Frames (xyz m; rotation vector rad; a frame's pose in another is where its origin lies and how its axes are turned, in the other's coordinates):
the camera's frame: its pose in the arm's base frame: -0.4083 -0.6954 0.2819 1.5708 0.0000 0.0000
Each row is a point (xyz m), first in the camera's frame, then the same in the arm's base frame.
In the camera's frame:
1: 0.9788 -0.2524 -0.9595
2: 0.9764 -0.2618 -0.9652
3: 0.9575 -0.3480 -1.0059
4: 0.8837 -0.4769 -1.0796
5: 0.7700 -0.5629 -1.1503
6: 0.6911 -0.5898 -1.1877
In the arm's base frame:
1: 0.5705 0.2641 0.0295
2: 0.5681 0.2698 0.0201
3: 0.5492 0.3105 -0.0661
4: 0.4754 0.3842 -0.1950
5: 0.3617 0.4549 -0.2810
6: 0.2828 0.4923 -0.3079

